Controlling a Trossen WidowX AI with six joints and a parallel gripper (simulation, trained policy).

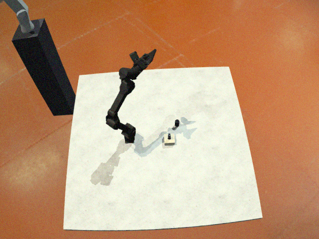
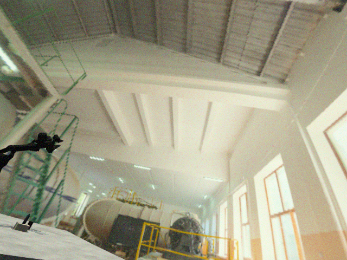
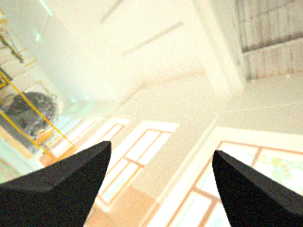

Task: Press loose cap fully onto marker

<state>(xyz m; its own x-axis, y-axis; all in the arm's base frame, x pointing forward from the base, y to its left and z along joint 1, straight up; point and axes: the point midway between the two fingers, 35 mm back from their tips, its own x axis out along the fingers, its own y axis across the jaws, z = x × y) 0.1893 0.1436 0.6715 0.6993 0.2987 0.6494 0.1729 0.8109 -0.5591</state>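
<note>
Now: the dark cap 130 mm ahead of my gripper tip, 60 mm to the right of it and 670 mm below it. The rest, counted from my gripper tip: holder block: 70 mm ahead, 180 mm to the right, 680 mm below.
</note>
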